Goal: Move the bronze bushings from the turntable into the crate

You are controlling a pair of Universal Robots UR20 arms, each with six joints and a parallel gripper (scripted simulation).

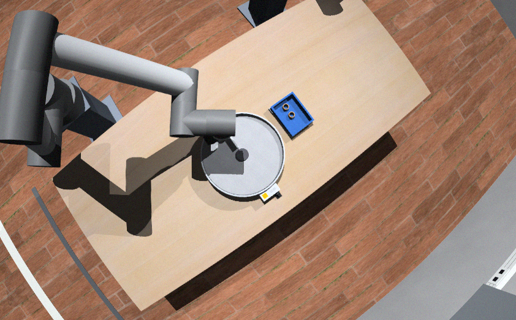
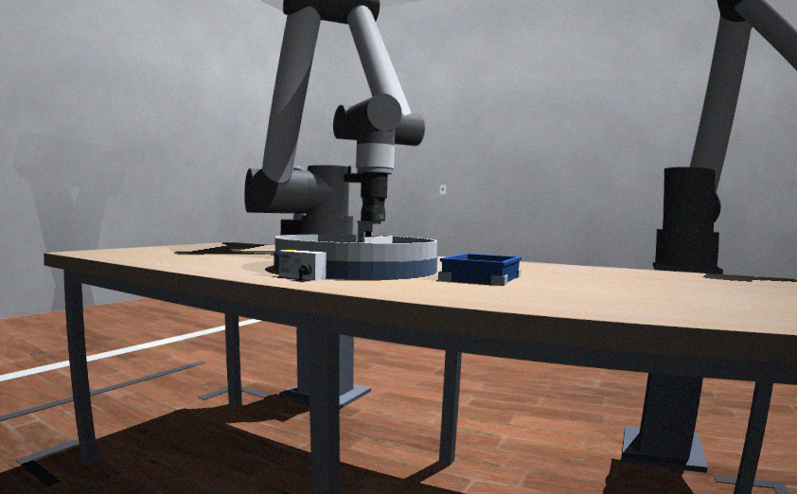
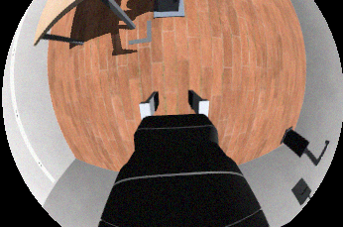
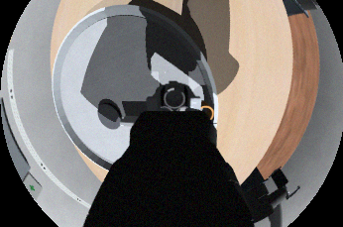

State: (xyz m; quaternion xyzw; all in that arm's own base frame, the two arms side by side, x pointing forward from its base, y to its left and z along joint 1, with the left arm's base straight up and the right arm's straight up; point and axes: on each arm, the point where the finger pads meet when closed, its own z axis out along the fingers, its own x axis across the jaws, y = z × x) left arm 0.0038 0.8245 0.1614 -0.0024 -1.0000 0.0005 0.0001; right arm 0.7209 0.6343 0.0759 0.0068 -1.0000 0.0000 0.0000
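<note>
My right hand is 140 mm short of the turntable, 50 mm to the right of it and 20 mm above it. Round my right hand: blue crate (120 mm ahead, 380 mm to the left, 50 mm below).
</note>
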